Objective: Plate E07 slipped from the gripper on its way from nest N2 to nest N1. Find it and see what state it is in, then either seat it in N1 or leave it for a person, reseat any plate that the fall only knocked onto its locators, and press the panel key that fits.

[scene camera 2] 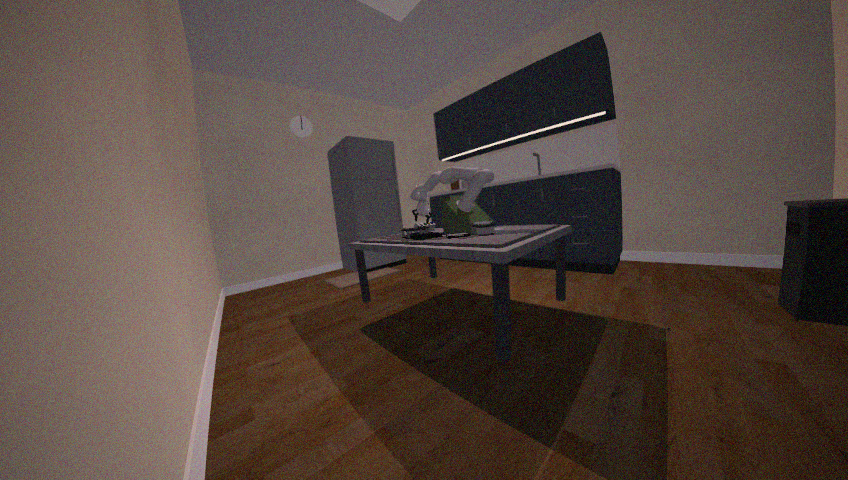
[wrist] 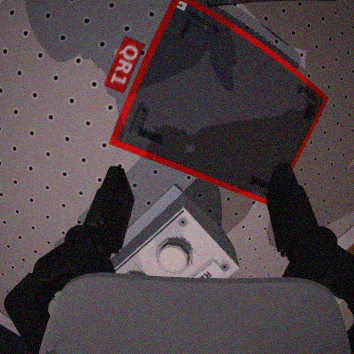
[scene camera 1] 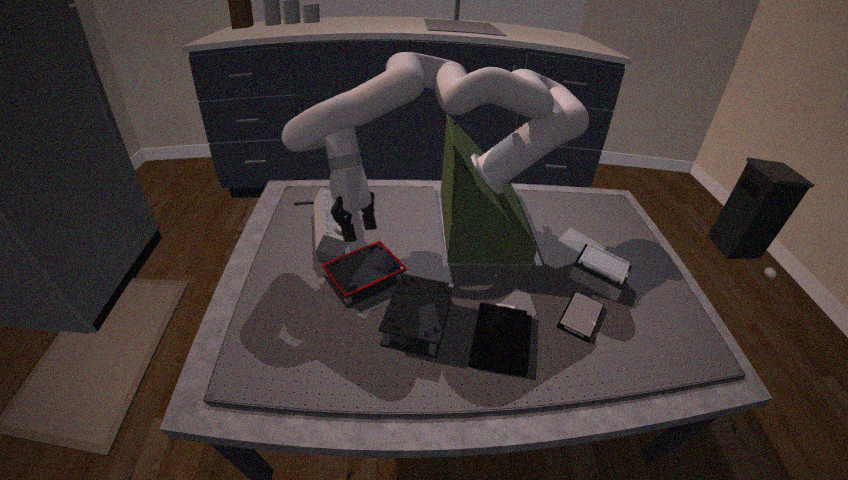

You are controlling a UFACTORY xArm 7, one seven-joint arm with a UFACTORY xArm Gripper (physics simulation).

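Places are measured from the arm's base along level axes (x ahead, y left, z up), in centimetres.
Where they show: gripper, fingertip midpoint: (scene camera 2: 421, 222) (wrist: 198, 181) (scene camera 1: 361, 235); arm's base, link origin: (scene camera 2: 463, 206) (scene camera 1: 485, 175).
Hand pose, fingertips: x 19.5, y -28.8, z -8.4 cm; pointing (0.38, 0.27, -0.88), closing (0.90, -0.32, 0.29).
Observation:
Each offset is from my fingertips to the top centre of the thing. "spot": to the spot under its first point.
My gripper (scene camera 1: 360, 231) (scene camera 2: 421, 224) (wrist: 198, 181) is open and empty, pointing down above the panel. The white key panel @[dx -10.3, dy -11.5, dz -0.5 cm] (scene camera 1: 321, 217) (wrist: 206, 247) lies partly under the gripper body in the wrist view. One round white key @[dx -4.1, dy -6.9, dz -1.4 cm] (wrist: 174, 256) shows between the fingers; the lettering beside it is mostly cut off. The red-edged tray marked QR1 @[dx +5.5, dy +1.5, dz -4.3 cm] (scene camera 1: 364, 268) (wrist: 225, 112) has corner locators and no plate on it. A dark nest with corner pieces @[dx +16.9, dy +15.7, dz -2.1 cm] (scene camera 1: 414, 315) and a black slab @[dx +19.8, dy +34.0, dz -6.8 cm] (scene camera 1: 502, 339) stand to its right in scene camera 1. No plate label reads E07.
A pale flat block @[dx +11.3, dy +54.2, dz -7.5 cm] (scene camera 1: 581, 315) and a raised box with a white plate-like top @[dx -2.3, dy +61.7, dz -2.0 cm] (scene camera 1: 604, 264) stand at the right. A tall green wedge (scene camera 1: 479, 220) stands mid-table by the arm's base. A thin dark rod @[spot: dx -22.5, dy -24.6, dz -8.6 cm] (scene camera 1: 303, 203) lies behind the panel. The red QR1 label @[spot: dx -1.0, dy +8.5, dz -8.7 cm] (wrist: 124, 65) lies beside its tray.

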